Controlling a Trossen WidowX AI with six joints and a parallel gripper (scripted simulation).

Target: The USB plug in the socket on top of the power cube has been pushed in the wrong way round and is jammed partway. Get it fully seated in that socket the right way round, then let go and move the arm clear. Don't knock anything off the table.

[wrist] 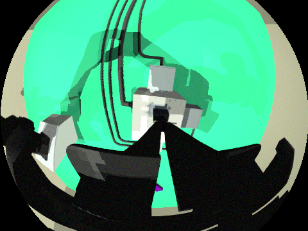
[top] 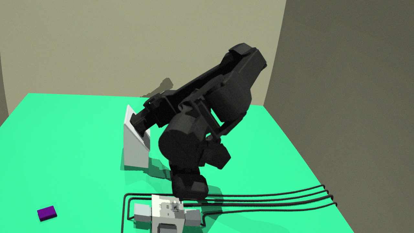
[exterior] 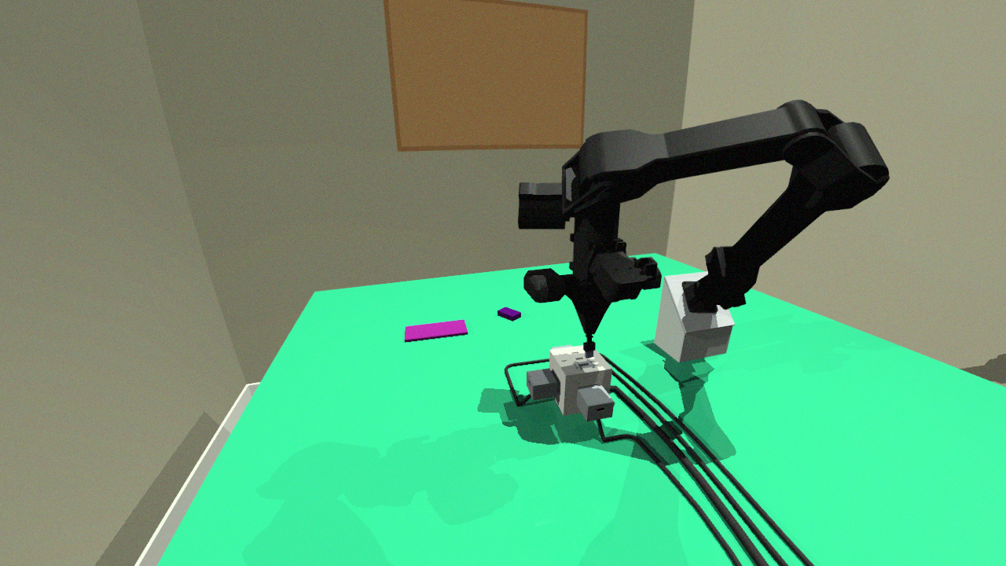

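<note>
Now: gripper tip 10 mm to the left of the USB socket and 60 mm above it. The rest, counted from my gripper tip: flat magenta slab: 250 mm ahead, 310 mm to the right, 130 mm below; then dark USB plug: 20 mm below; then purple block: 70 mm ahead, 360 mm to the right, 130 mm below.
</note>
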